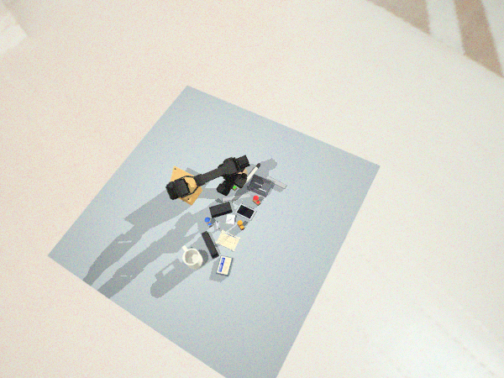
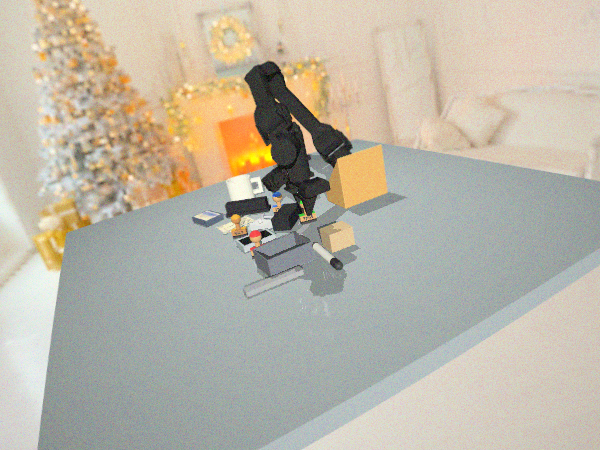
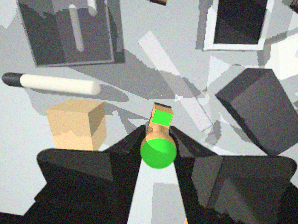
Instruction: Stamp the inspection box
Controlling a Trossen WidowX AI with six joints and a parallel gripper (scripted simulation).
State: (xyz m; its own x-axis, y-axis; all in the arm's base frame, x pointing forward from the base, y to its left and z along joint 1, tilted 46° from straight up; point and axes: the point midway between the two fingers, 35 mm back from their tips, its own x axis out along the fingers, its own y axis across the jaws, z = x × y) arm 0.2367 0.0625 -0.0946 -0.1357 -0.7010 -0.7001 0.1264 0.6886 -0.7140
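My gripper tip is now 11 cm short of the black ink pad, 10 cm to the left of it and 5 cm above it. Also, from my gripper tip: pale strip 6 cm below, 3 cm to the right, 3 cm ahead; green-knobbed stamp right at my gripper tip; cardboard box 10 cm to the left, 4 cm below, 1 cm behind.
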